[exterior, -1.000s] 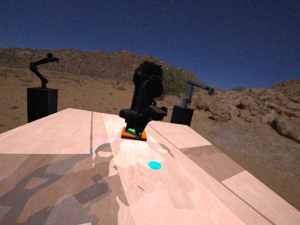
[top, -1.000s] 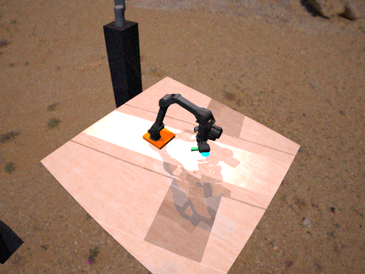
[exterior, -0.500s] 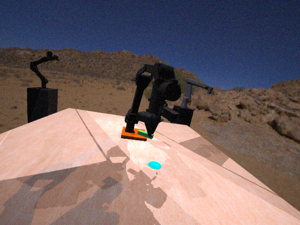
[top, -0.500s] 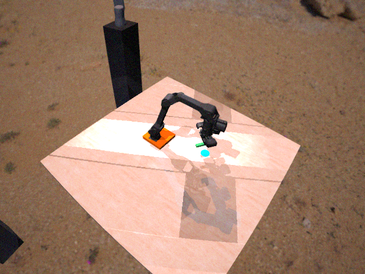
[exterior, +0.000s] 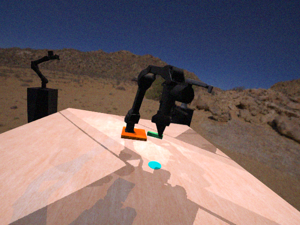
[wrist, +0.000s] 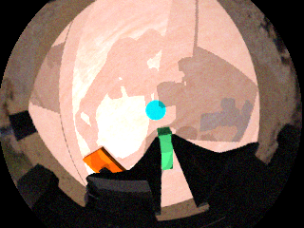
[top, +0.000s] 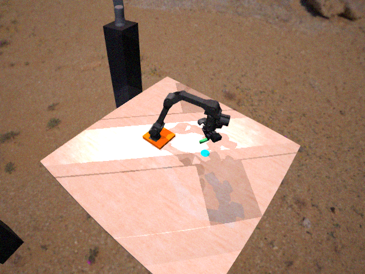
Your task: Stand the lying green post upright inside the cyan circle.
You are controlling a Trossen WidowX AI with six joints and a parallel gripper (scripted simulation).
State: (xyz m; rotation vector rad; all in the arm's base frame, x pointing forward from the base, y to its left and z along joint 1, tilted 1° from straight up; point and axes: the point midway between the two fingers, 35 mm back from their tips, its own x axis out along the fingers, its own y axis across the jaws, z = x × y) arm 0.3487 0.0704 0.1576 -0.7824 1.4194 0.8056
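Now: the cyan circle 14 cm below my gripper tip. Also, from my gripper tip: green post: 2 cm to the right, 1 cm behind.
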